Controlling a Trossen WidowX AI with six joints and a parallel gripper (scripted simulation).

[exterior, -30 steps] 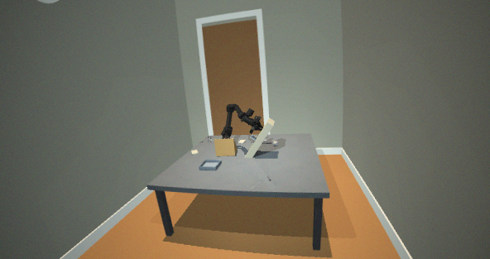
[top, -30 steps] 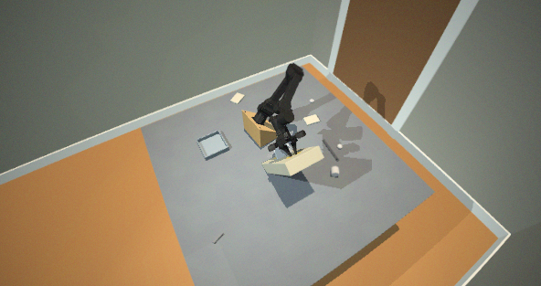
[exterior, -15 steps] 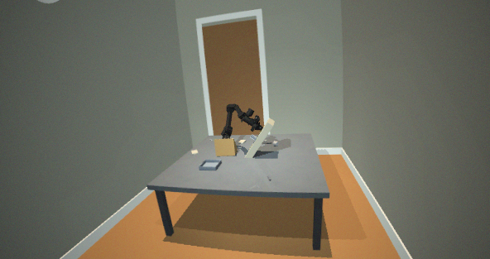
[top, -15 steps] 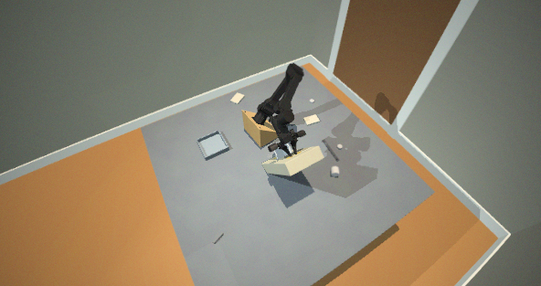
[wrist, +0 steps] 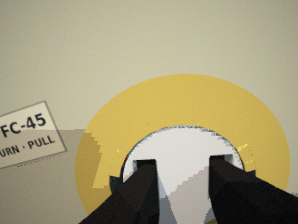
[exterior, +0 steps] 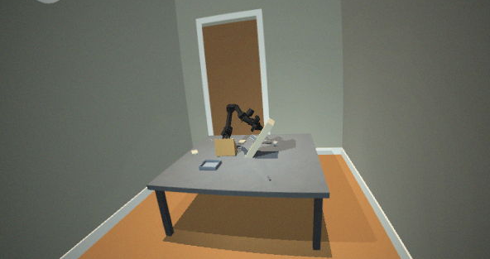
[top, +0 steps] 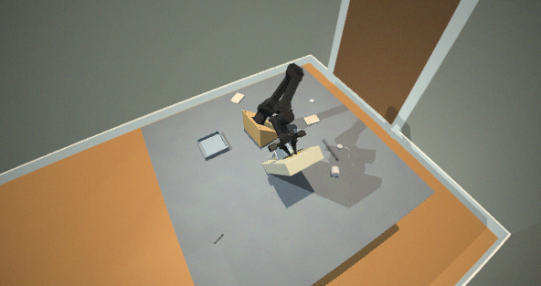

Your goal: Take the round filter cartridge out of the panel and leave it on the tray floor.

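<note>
The filter cartridge lies 1 cm ahead of my gripper tip and 1 cm below it. The rest, counted from my gripper tip: blue-grey tray 45 cm behind, 26 cm to the right, 23 cm below; cream service panel 4 cm behind, 8 cm below.
</note>
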